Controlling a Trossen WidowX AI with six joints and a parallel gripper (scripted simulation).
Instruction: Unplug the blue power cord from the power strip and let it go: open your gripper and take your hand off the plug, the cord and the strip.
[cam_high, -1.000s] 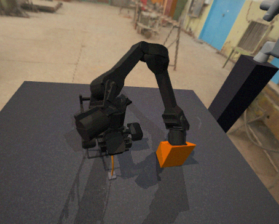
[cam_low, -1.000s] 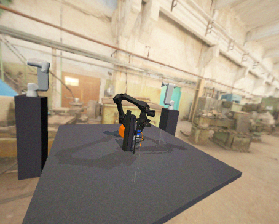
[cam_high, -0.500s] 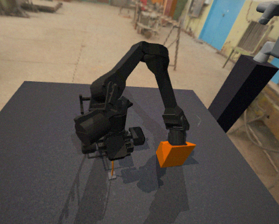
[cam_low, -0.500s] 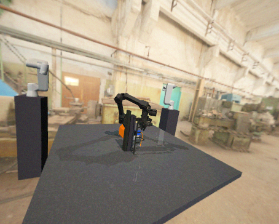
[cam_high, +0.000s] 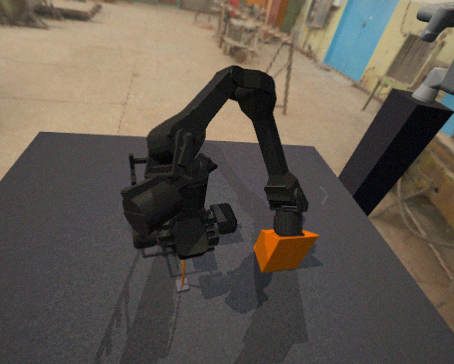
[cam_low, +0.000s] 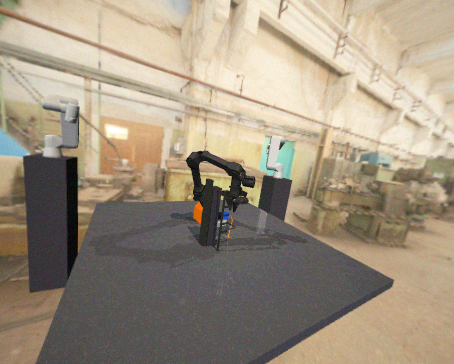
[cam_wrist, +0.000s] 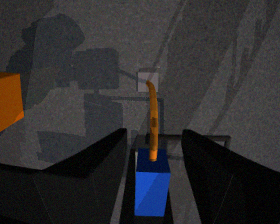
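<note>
The blue plug lies 20 mm ahead of my gripper tip, 70 mm to the right of it and 10 mm below it.
</note>
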